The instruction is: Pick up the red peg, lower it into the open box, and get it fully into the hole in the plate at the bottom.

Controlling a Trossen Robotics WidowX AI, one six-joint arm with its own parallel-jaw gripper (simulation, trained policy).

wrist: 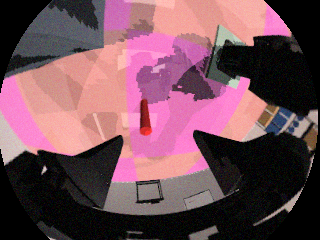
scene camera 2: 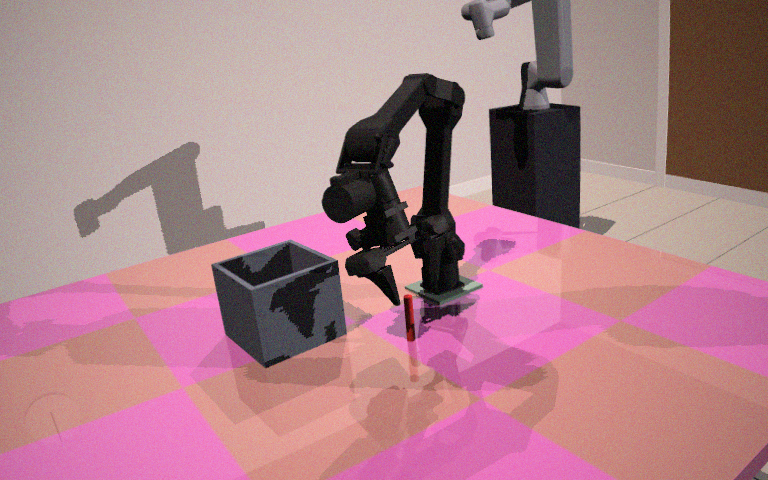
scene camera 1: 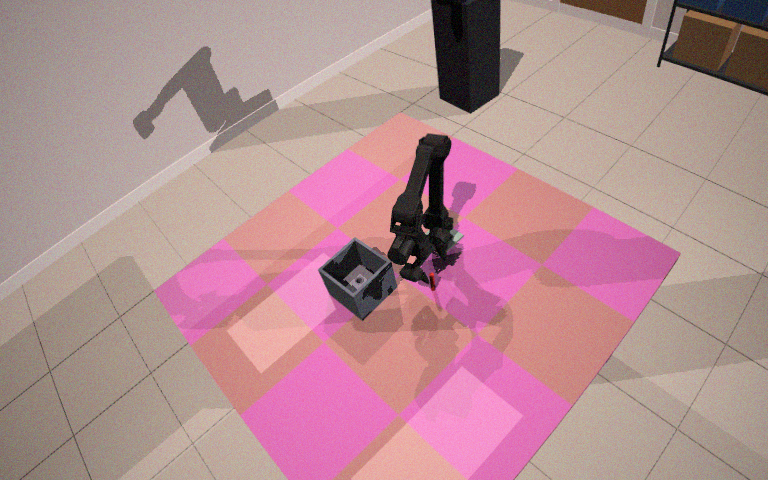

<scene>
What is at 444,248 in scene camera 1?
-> My gripper.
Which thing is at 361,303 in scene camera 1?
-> A grey box.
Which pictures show my gripper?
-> The wrist view, scene camera 2 and scene camera 1: all of them.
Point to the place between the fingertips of my gripper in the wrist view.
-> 158,136
</scene>
